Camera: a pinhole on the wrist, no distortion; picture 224 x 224 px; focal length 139.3 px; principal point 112.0 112.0 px. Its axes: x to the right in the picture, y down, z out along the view. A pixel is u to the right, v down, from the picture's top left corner.
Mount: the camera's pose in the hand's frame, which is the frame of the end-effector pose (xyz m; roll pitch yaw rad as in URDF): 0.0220 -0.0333 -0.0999 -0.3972 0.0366 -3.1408
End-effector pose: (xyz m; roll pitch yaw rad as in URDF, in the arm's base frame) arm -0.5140 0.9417 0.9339 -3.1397 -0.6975 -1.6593
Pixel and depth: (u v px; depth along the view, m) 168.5 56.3 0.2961
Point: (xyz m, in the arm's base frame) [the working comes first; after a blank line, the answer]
In the camera's frame: 0.1201 -0.1184 0.2961

-0.4797 0.8849 0.6992
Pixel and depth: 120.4 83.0 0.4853
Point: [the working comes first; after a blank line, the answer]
In the camera's frame: 0.0293 -0.1010 0.4853

-0.4060 0.7030 0.6227
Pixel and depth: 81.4 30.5 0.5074
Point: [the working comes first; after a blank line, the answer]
In the camera's frame: -0.1115 -0.2969 0.5074

-0.5924 0.5487 0.6329
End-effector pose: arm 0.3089 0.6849 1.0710 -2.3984 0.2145 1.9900
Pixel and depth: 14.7 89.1 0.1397
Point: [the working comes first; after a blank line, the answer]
In the camera's frame: -0.0976 -0.0230 0.1397

0.1922 0.7587 1.0606
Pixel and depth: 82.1 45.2 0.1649
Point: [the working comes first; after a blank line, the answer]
In the camera's frame: -0.0354 -0.0791 0.1649

0.2246 0.6909 1.0158
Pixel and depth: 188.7 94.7 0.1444
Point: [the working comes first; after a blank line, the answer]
In the camera's frame: 0.0795 -0.0179 0.1444

0.2600 0.6013 1.1056
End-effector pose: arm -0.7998 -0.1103 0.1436 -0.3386 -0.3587 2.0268
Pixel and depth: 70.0 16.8 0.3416
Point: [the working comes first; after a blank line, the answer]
In the camera's frame: -0.1030 -0.2335 0.3416

-0.9371 -0.1703 0.4395
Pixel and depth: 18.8 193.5 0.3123
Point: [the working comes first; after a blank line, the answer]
In the camera's frame: -0.2089 0.1827 0.3123

-0.6212 0.1220 0.4325
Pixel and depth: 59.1 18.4 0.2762
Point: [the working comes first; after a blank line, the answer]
In the camera's frame: -0.1049 -0.1856 0.2762

-0.9101 -0.1255 0.3776
